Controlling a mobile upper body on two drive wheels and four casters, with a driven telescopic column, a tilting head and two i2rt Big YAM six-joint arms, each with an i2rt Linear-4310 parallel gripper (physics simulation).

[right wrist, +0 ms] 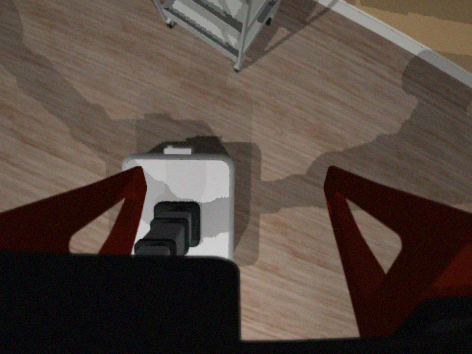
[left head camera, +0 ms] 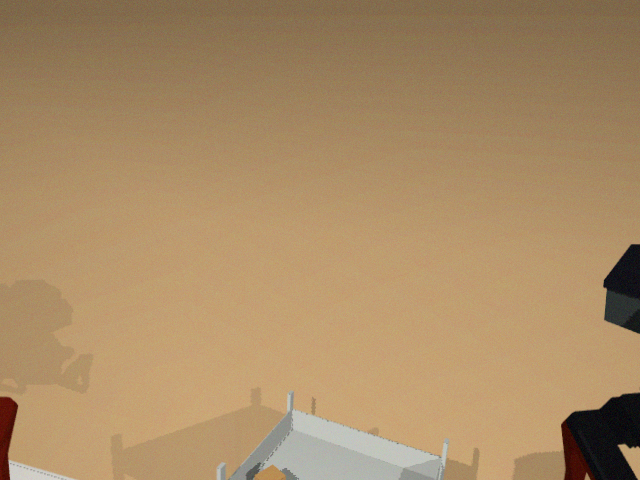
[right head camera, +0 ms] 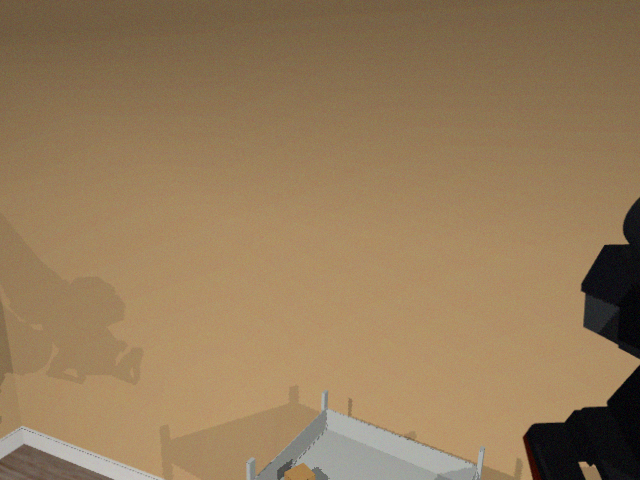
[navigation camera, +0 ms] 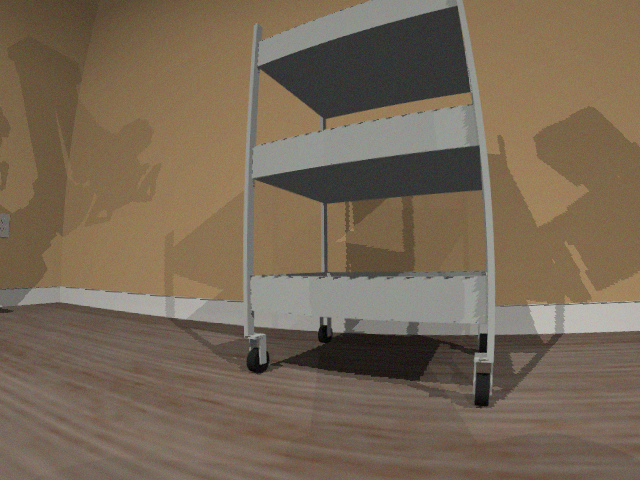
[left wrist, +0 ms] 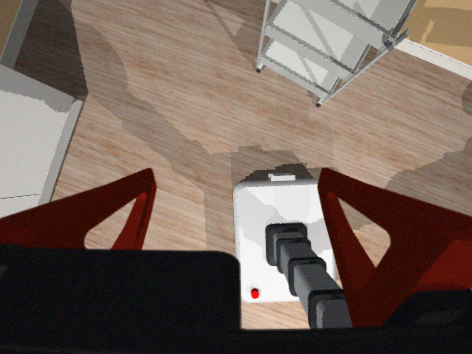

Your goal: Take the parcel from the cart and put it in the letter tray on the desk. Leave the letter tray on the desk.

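The parcel, an orange block, lies in the top tray of the pale grey cart, near its left corner; the lower edge of both head views cuts it off. The cart stands ahead, with three shelves on wheels. My left gripper is open and empty, above the robot's white base. My right gripper is open and empty, above the base and the floor beside it. Both are apart from the cart. The letter tray does not show in these views.
A tan wall rises close behind the cart. The robot's white base with its dark column lies below the grippers. A white furniture piece stands at the left of the left wrist view.
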